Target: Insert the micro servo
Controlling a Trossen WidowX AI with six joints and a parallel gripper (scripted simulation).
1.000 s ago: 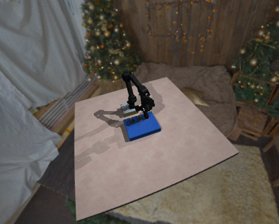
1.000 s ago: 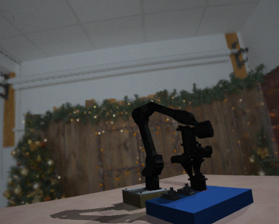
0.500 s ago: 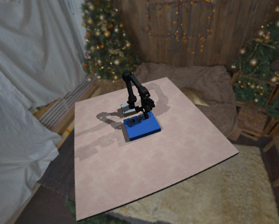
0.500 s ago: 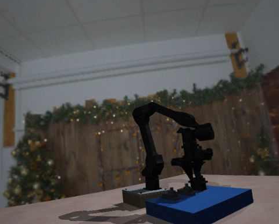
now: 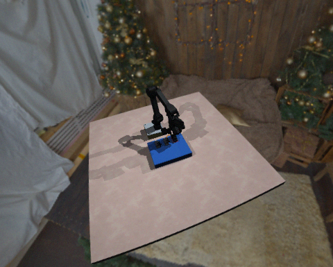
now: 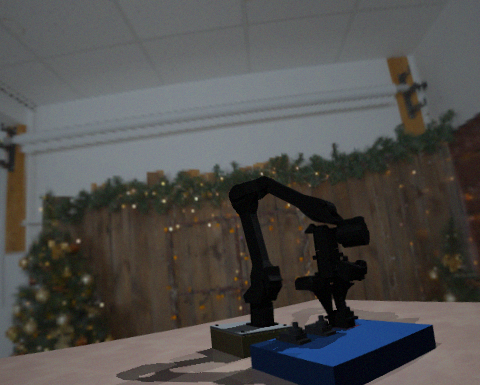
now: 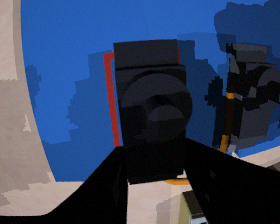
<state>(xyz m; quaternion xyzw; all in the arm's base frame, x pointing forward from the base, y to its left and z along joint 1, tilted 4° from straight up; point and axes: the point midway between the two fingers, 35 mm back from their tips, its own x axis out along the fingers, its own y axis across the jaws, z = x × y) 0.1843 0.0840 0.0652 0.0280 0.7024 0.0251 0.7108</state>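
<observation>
My gripper tip is now 120 mm short of the blue deck, 80 mm to the left of it and 50 mm above it.
</observation>
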